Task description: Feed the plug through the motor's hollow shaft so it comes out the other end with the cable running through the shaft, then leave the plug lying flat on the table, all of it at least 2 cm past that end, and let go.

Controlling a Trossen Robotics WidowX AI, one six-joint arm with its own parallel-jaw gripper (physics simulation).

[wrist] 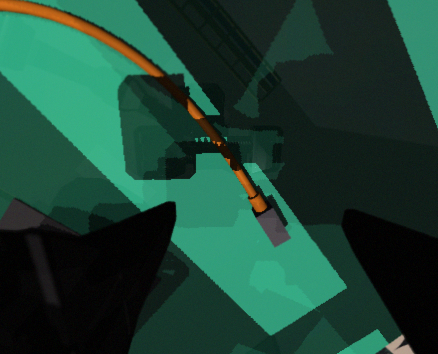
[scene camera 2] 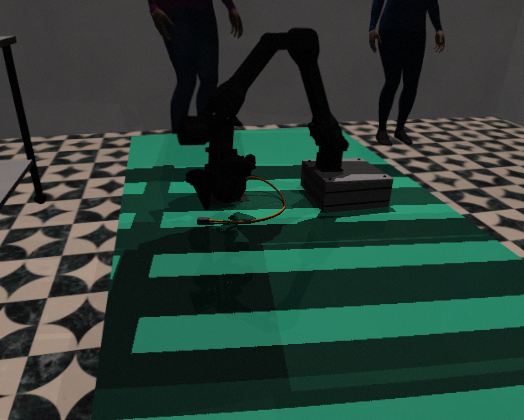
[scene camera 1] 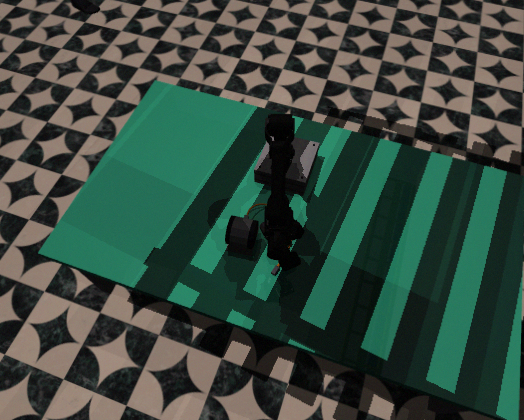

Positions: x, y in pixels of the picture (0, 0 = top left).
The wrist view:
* gripper: 258, 213
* grey plug: 271, 224
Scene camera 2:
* gripper: 217, 205
